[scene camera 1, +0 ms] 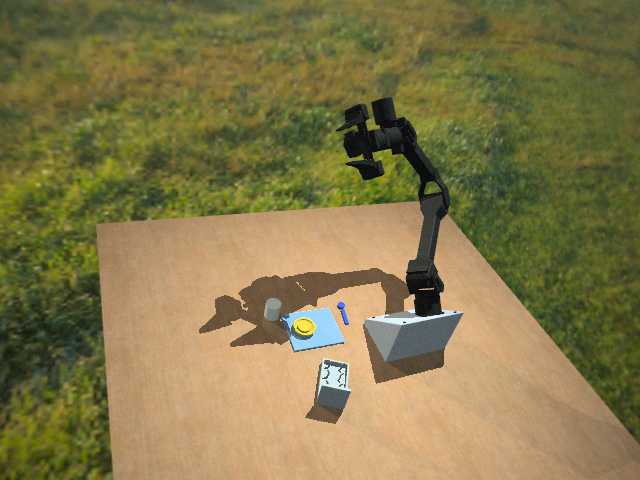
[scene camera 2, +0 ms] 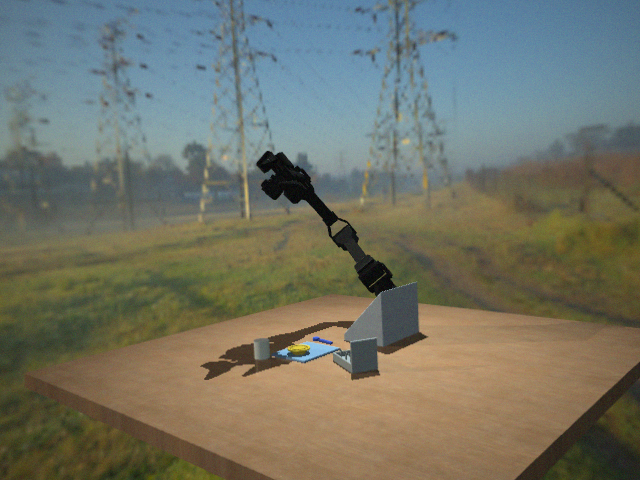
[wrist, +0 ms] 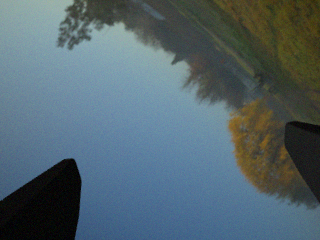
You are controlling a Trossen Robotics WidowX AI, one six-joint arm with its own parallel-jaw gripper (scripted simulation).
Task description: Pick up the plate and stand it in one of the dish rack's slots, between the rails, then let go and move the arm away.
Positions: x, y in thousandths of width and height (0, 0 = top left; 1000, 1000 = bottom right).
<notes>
My gripper (scene camera 1: 534, 305) is open, holding nothing. Further things: a grey dish rack (scene camera 1: 520, 816).
The grey dish rack shows as well in scene camera 2 (scene camera 2: 566, 745). My gripper also shows in scene camera 2 (scene camera 2: 423, 364) and in the wrist view (wrist: 580, 640). The wrist view misses the grey dish rack: it is out of frame.
</notes>
